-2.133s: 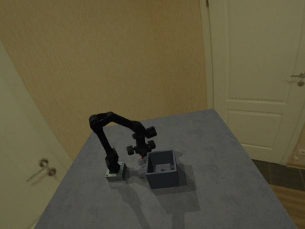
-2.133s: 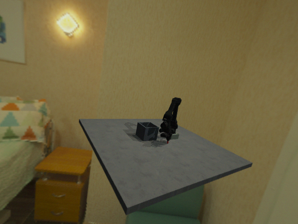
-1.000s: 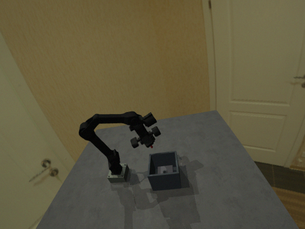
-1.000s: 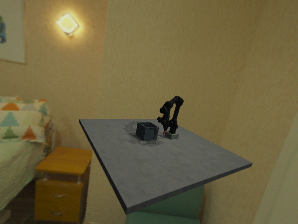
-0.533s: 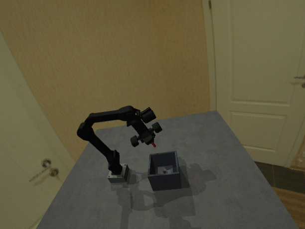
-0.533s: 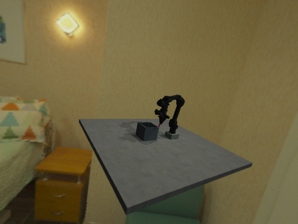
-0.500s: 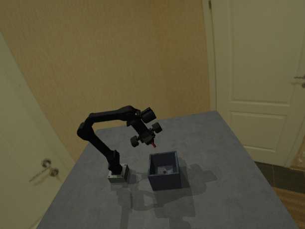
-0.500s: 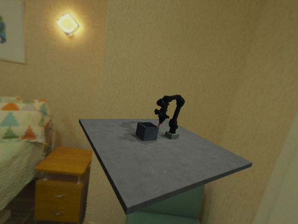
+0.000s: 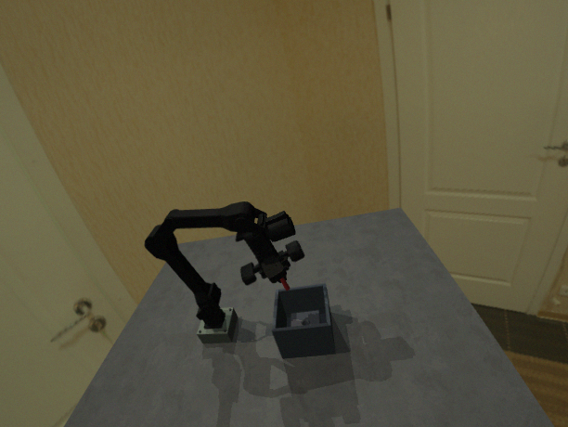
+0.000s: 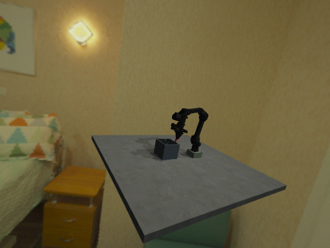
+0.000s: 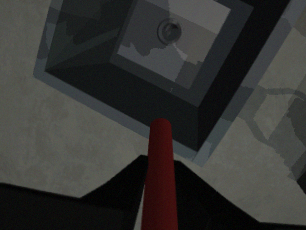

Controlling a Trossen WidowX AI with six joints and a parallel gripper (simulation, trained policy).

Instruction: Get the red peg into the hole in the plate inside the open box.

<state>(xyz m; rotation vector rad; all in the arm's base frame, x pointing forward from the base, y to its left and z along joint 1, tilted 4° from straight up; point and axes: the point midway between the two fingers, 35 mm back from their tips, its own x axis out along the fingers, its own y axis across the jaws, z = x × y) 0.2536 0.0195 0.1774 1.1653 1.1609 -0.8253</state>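
Now: the plate 40 mm ahead of my gripper tip, 70 mm to the right of it and 140 mm below it. From my gripper tip the other things lie so: red peg (10 mm above).
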